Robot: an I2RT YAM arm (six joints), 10 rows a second.
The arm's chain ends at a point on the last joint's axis. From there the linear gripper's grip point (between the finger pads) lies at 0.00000 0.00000 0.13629 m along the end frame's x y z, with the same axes.
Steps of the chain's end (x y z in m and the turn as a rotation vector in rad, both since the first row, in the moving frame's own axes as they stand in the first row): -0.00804, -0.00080, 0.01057, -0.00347, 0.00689, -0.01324; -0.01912, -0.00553, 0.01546, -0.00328, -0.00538, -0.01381; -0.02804, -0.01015, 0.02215, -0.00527, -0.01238, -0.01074; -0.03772, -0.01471, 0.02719, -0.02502, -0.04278, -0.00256; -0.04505, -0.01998, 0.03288, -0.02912, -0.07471, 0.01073; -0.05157, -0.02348, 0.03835, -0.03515, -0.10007, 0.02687; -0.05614, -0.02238, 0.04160, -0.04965, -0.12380, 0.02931; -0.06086, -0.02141, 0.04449, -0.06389, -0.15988, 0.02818; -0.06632, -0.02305, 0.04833, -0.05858, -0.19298, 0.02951; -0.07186, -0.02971, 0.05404, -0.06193, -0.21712, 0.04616; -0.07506, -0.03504, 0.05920, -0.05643, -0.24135, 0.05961
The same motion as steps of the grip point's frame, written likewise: -0.00710, -0.00033, 0.01057, -0.00347, 0.00689, -0.01324; -0.01985, -0.00508, 0.01546, -0.00328, -0.00538, -0.01381; -0.02972, -0.00942, 0.02214, -0.00527, -0.01238, -0.01074; -0.04354, -0.01129, 0.02702, -0.02502, -0.04278, -0.00256; -0.05524, -0.01607, 0.03244, -0.02912, -0.07471, 0.01073; -0.06525, -0.01888, 0.03758, -0.03515, -0.10007, 0.02687; -0.07306, -0.01588, 0.04039, -0.04965, -0.12380, 0.02931; -0.08266, -0.01305, 0.04248, -0.06389, -0.15988, 0.02818; -0.09256, -0.01551, 0.04557, -0.05858, -0.19298, 0.02951; -0.10138, -0.02202, 0.05058, -0.06193, -0.21712, 0.04616; -0.10783, -0.02841, 0.05504, -0.05643, -0.24135, 0.05961
